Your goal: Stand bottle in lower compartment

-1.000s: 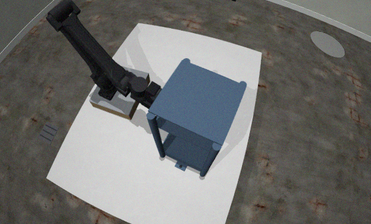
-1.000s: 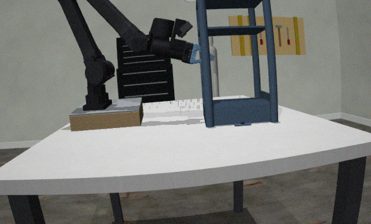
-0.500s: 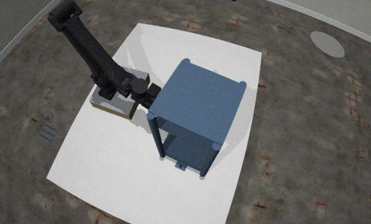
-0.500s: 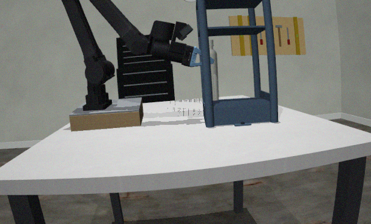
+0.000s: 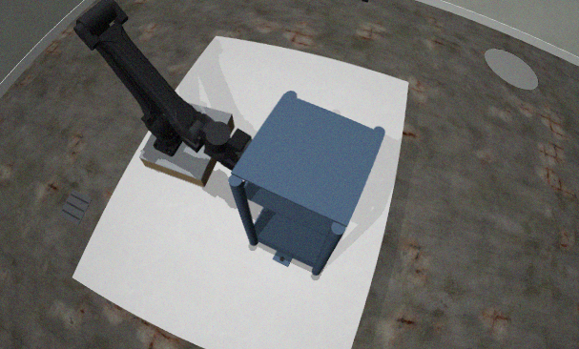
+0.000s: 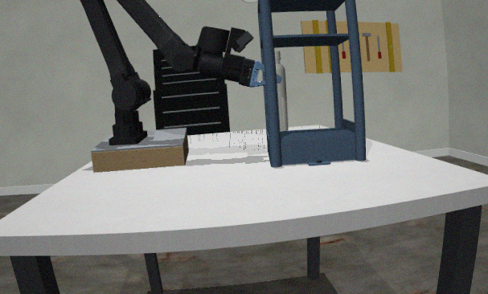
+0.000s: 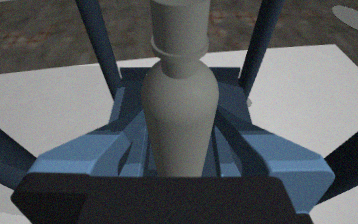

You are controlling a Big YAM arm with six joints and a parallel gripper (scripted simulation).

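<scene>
Now: hand 8 cm short of the blue shelving unit.
</scene>
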